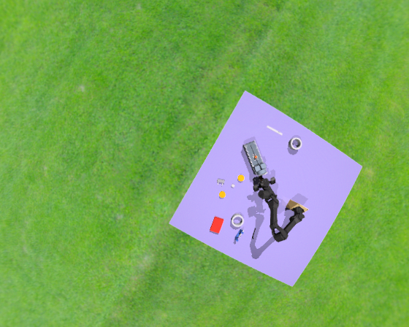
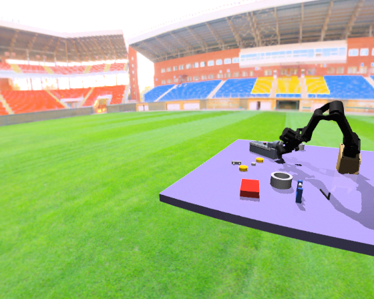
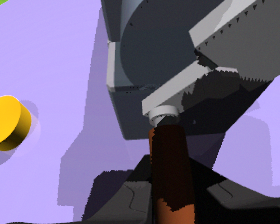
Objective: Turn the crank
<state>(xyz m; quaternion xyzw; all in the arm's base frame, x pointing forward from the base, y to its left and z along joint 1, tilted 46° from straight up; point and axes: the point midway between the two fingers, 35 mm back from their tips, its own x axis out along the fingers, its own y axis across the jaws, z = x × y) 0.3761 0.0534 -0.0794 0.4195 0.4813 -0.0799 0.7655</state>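
My gripper tip is 30 mm below the brown crank handle, 20 mm past it and 10 mm to the right of it. Round my gripper tip: red pointer (130 mm ahead, 100 mm to the right, 40 mm above); white bar (400 mm to the right, 110 mm ahead, 40 mm below); small grey bracket (230 mm ahead, 220 mm to the left, 30 mm below).
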